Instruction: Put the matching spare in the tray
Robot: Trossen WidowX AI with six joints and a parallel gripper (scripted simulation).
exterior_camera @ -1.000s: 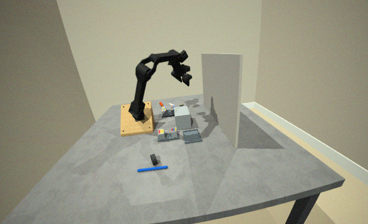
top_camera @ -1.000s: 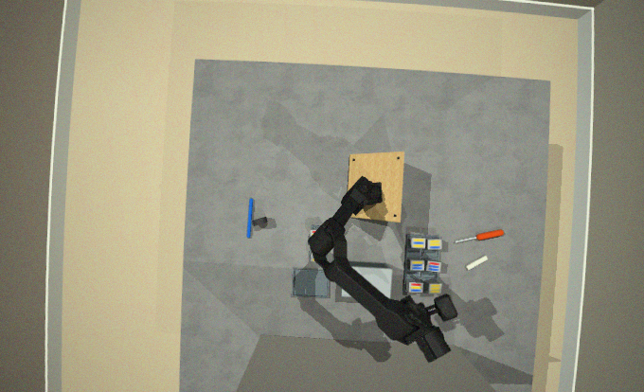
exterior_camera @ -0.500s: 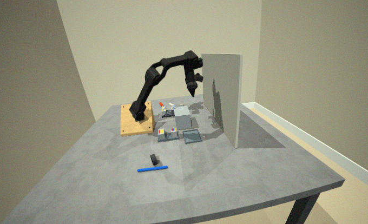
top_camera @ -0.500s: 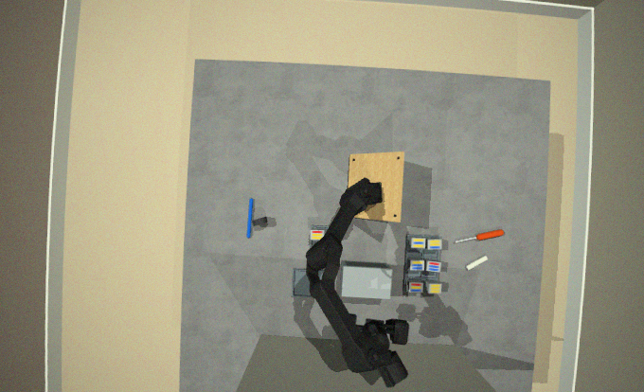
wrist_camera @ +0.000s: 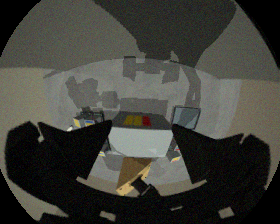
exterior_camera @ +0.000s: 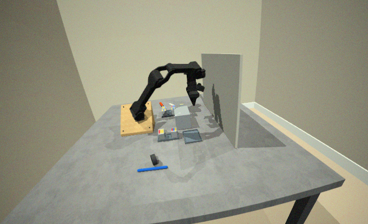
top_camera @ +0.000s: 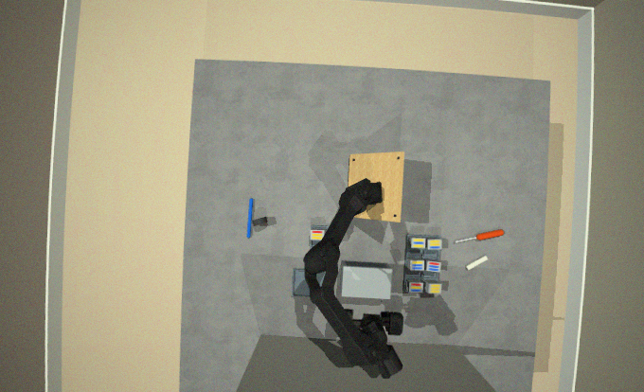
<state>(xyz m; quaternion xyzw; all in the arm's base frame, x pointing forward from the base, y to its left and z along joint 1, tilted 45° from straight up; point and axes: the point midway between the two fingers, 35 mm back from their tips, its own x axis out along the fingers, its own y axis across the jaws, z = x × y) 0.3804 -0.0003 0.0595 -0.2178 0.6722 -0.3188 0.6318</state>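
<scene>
The rack lies 20 cm behind my gripper tip, 14 cm to the right of it and 13 cm below it. Also, from my gripper tip: shallow grey tray 18 cm to the right, 14 cm below, 7 cm behind; mounted unit 9 cm below, 8 cm behind, 2 cm to the left; tall pale panel 16 cm ahead, 8 cm above, 2 cm to the right.
</scene>
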